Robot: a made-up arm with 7 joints.
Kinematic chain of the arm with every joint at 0, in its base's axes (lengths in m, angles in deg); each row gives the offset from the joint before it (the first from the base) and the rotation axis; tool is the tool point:
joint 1: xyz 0 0 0.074 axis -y
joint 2: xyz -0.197 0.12 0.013 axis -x
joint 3: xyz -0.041 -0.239 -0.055 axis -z
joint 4: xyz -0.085 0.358 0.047 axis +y
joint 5: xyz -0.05 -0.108 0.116 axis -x
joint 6: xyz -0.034 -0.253 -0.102 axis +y
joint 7: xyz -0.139 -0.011 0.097 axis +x
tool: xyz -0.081 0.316 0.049
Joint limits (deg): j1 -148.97..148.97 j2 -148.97..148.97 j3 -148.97..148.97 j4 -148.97..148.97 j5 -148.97..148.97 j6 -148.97..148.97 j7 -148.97..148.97
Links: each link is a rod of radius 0.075 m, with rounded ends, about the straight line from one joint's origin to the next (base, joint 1, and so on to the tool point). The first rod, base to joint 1, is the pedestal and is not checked.
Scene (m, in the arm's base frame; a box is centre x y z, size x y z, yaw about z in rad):
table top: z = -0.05
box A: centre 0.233 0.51 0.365 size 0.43 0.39 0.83 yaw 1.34
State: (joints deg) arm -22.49 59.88 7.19 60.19 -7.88 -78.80 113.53
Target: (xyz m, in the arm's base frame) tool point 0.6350 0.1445 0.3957
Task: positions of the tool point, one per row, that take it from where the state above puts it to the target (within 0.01 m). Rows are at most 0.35 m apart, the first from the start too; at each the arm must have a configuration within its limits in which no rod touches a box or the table.
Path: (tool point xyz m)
1: -0.2694 0.1986 0.9038
2: -0.0026 0.1545 0.9414
3: 0.2555 0.1055 0.8890
4: 0.5051 0.1251 0.6802
5: 0.6350 0.1446 0.3957

